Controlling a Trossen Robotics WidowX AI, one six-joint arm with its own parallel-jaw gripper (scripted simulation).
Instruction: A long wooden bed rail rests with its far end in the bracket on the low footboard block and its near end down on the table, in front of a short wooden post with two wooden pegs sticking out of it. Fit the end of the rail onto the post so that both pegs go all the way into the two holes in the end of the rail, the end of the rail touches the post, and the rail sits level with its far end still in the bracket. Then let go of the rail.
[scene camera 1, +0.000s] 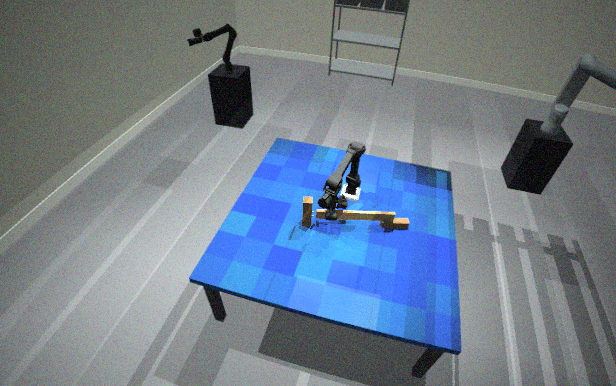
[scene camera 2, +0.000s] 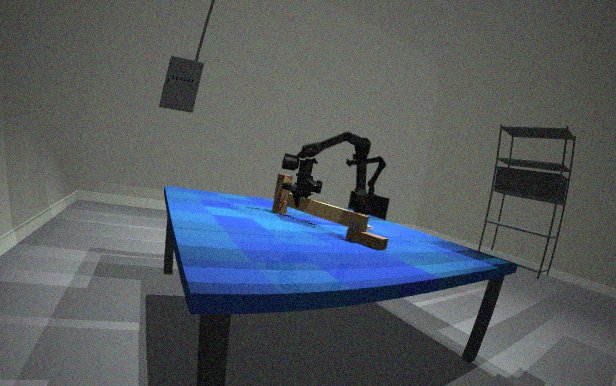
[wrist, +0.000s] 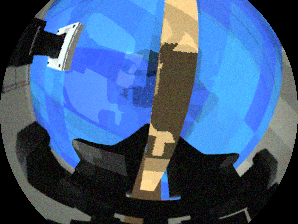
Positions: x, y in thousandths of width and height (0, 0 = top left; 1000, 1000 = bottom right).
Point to my gripper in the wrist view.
At 525, 569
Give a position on a wooden rail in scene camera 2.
At 548, 558
